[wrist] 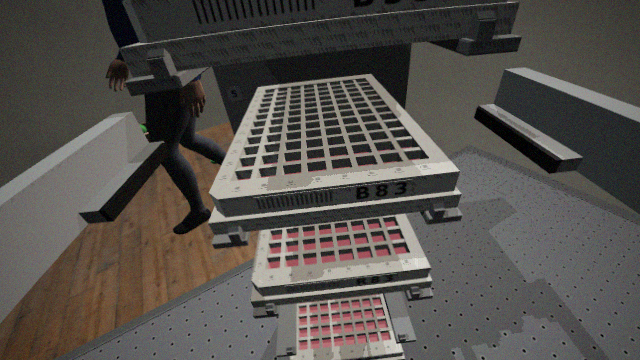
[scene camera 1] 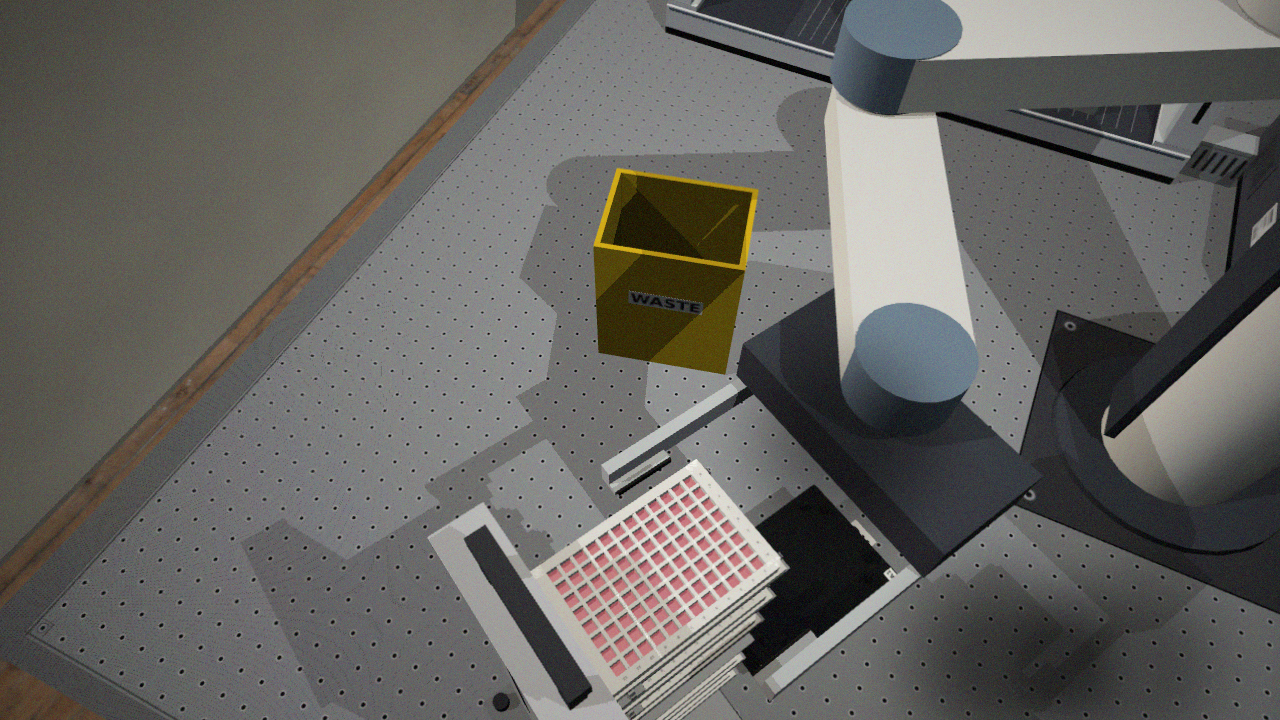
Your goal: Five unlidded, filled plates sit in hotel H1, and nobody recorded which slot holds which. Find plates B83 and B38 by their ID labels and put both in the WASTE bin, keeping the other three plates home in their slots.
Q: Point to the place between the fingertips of my gripper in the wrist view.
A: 318,111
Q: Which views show the plate B83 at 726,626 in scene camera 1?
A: The wrist view and scene camera 1: all of them.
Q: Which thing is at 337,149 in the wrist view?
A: A plate B83.
